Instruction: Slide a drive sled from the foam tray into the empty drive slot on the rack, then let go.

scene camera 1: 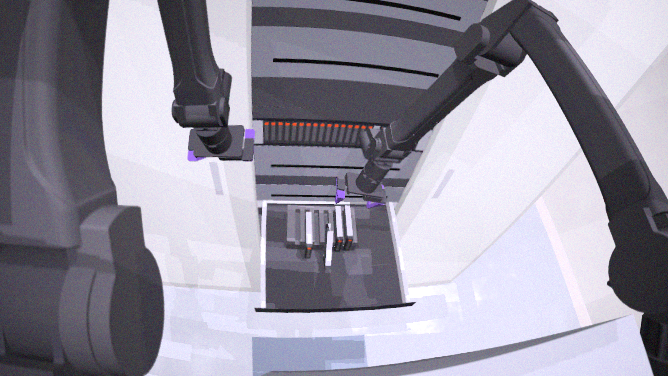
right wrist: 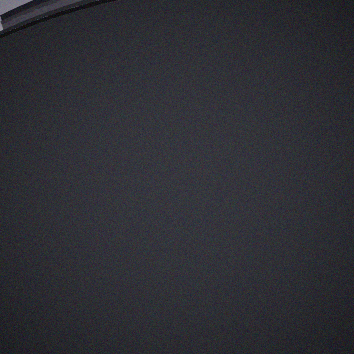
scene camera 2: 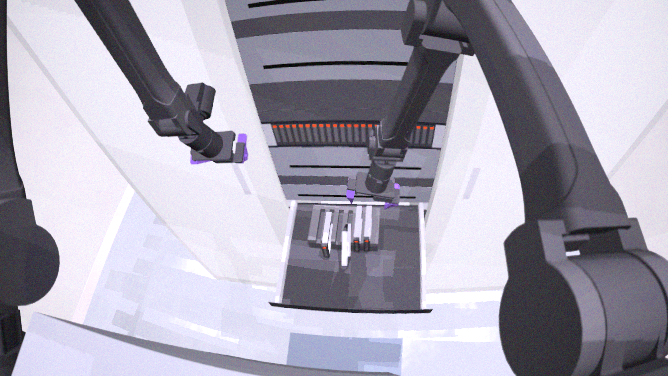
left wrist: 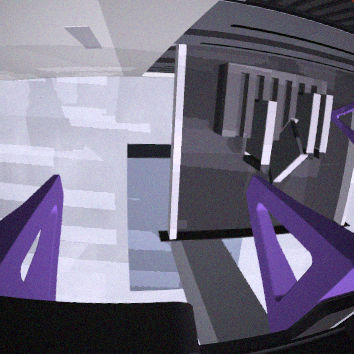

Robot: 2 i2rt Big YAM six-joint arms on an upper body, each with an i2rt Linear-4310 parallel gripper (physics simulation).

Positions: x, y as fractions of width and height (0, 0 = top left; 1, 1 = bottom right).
my left gripper: scene camera 1 0.34, 0.41; scene camera 2 0.34, 0.42; left wrist 0.44, 0.52; not seen in the right wrist view (out of frame)
